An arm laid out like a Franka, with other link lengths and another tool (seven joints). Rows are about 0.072 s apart.
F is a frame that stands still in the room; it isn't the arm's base.
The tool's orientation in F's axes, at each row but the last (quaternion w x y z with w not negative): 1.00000, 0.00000, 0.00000, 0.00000; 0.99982, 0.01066, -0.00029, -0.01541; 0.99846, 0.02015, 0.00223, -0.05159; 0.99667, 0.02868, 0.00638, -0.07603; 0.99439, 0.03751, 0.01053, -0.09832; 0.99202, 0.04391, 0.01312, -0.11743
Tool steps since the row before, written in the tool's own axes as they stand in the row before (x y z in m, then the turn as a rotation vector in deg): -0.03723, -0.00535, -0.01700, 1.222, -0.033, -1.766; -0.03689, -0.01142, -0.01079, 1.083, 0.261, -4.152; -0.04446, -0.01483, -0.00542, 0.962, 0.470, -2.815; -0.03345, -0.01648, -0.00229, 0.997, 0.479, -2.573; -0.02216, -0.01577, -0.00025, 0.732, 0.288, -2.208; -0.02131, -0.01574, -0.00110, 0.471, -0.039, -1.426
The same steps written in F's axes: -0.03723, -0.00535, -0.01700, 1.222, -0.033, -1.766; -0.03721, -0.01005, -0.01104, 1.094, 0.316, -4.145; -0.04576, -0.00994, -0.00572, 0.999, 0.482, -2.800; -0.03558, -0.01107, -0.00264, 1.037, 0.472, -2.559; -0.02483, -0.01109, -0.00077, 0.744, 0.308, -2.201; -0.02442, -0.01021, -0.00164, 0.426, -0.018, -1.440
